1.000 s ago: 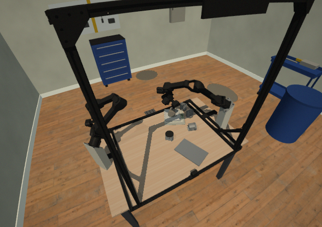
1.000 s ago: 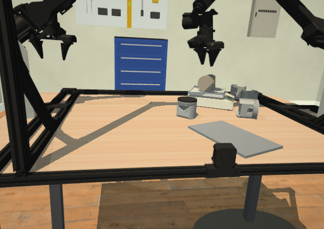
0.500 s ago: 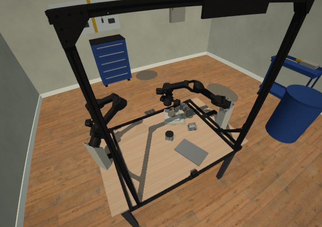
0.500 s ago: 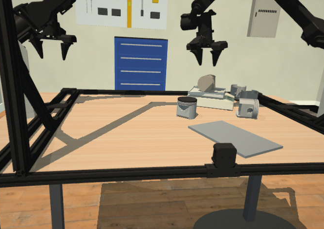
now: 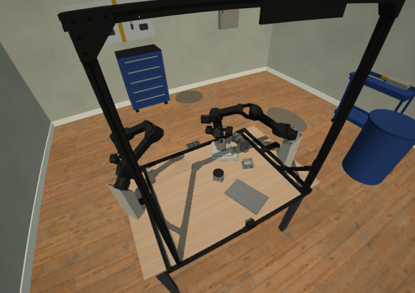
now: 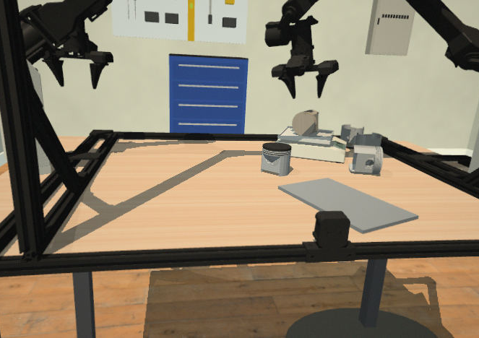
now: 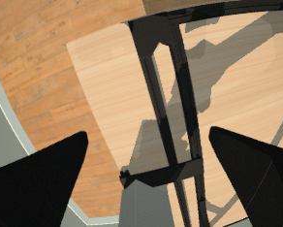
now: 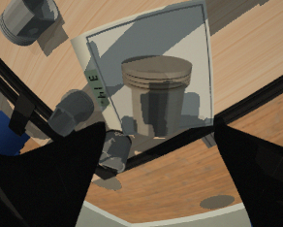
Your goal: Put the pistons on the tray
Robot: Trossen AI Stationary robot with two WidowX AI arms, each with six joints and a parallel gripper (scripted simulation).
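Right now my right hand is 1 cm to the left of the tan piston and 11 cm above it. From my right hand the other things lie so: white weighing scale 3 cm to the right, 17 cm below; flat grey steel tray 41 cm behind, 20 cm below; dark-topped piston 22 cm behind, 11 cm to the left, 16 cm below.
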